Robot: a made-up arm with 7 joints.
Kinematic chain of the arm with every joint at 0, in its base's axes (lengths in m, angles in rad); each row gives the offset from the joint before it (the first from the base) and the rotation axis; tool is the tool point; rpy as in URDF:
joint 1: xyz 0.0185 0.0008 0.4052 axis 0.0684 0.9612 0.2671
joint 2: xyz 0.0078 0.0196 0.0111 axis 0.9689 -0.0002 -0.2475
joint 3: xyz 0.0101 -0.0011 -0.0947 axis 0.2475 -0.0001 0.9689
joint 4: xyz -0.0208 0.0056 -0.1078 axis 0.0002 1 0
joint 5: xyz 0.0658 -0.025 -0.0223 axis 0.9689 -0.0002 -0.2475
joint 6: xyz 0.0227 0.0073 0.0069 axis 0.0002 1 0
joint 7: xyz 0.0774 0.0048 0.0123 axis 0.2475 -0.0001 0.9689
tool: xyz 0.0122 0.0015 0.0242 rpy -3.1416 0 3.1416
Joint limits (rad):
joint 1: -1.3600..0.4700
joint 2: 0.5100..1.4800
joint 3: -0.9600..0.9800
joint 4: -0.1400..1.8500
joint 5: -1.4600..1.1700
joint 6: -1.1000..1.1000
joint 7: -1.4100..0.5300
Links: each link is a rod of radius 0.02 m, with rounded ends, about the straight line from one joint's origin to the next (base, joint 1, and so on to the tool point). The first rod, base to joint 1, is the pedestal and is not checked.
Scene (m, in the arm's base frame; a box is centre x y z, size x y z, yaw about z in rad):
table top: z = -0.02
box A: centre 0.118 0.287 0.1 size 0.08 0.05 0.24 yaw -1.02
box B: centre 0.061 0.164 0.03 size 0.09 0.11 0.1 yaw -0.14
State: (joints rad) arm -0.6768 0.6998 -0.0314 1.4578 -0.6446 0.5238 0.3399
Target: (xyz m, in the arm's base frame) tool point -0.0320 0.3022 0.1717
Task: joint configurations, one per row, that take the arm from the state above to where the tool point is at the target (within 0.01 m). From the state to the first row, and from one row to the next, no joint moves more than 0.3 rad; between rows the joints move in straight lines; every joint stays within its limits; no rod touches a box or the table.
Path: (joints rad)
1: -0.9430 0.8385 -0.0849 1.4416 -0.6503 0.3355 0.4347
2: -1.2092 0.9772 -0.1384 1.4253 -0.6560 0.1471 0.5296
3: -0.9293 1.0610 -0.1542 1.4669 -0.5913 0.2224 0.4595
4: -0.6495 1.1448 -0.1701 1.5084 -0.5266 0.2977 0.3894
5: -0.3696 1.2286 -0.1860 1.5500 -0.4619 0.3729 0.3192
6: -0.0897 1.3124 -0.2018 1.5916 -0.3972 0.4482 0.2491
7: 0.1901 1.3962 -0.2177 1.6331 -0.3325 0.5235 0.1790
8: 0.4700 1.4800 -0.2335 1.6747 -0.2678 0.5988 0.1089
9: 0.2982 1.2667 -0.1703 1.7200 -0.4057 0.6157 0.1868
10: 0.1264 1.0535 -0.1071 1.7653 -0.5436 0.6327 0.2646
11: -0.0455 0.8402 -0.0439 1.8106 -0.6816 0.6497 0.3425

